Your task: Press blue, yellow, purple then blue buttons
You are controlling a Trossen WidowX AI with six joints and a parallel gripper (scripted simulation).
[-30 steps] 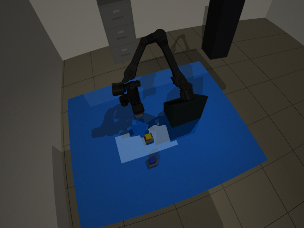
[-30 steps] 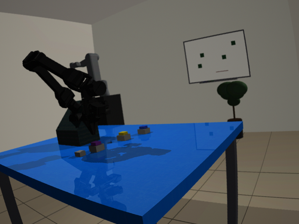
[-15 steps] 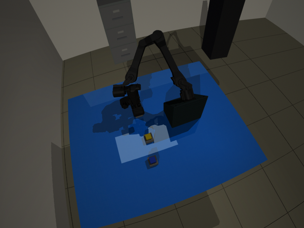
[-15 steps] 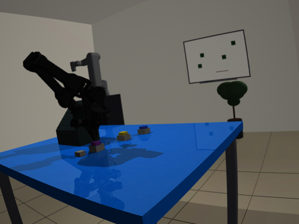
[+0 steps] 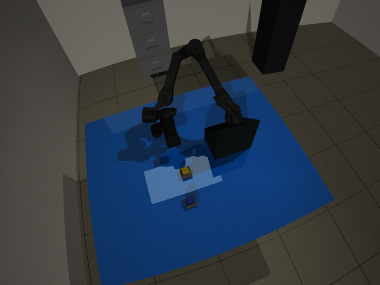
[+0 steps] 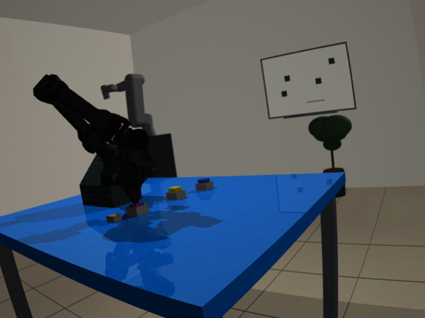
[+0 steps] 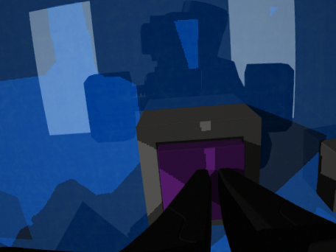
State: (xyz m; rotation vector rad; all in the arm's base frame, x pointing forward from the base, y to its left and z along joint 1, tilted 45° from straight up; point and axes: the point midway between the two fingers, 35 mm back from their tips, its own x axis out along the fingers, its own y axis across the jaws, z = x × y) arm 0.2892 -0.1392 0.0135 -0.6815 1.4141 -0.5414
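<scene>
Right now the purple button is 1 cm below my gripper tip. The rest, counted from my gripper tip: blue button 33 cm to the left, 1 cm behind; small grey block 8 cm to the right, 2 cm below, 1 cm behind; yellow button 19 cm to the left, 3 cm behind, 1 cm below.
</scene>
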